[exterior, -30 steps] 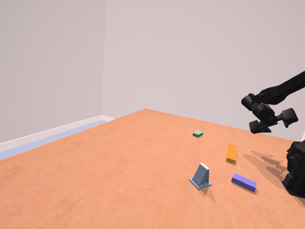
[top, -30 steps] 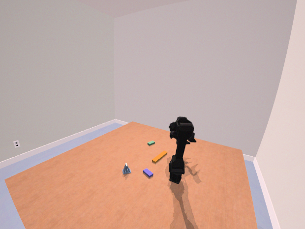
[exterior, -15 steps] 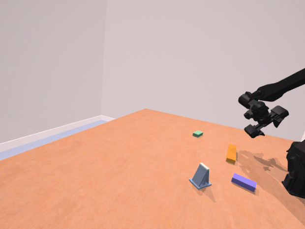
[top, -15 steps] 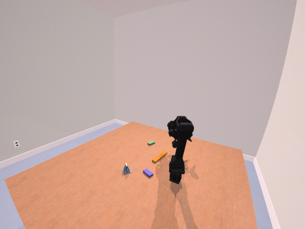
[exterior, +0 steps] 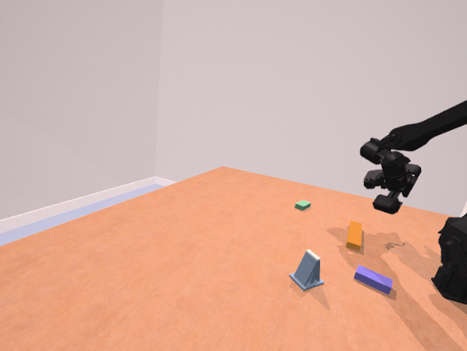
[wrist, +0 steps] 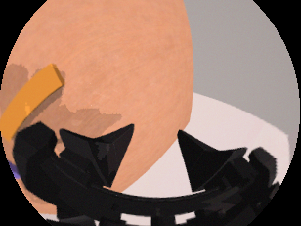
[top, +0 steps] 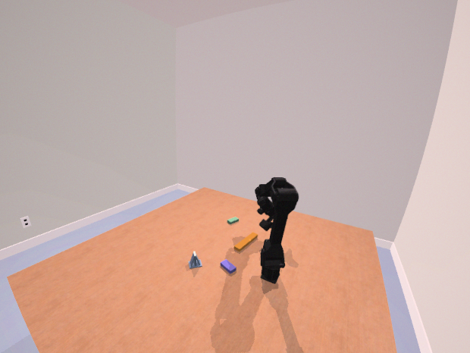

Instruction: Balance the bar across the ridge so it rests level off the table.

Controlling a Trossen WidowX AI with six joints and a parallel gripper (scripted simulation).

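My gripper tip is now 14 cm short of the orange bar, 14 cm to the right of it and 8 cm above it. Round my gripper tip: purple block (12 cm ahead, 34 cm to the left, 8 cm below); green block (30 cm ahead, 8 cm below).
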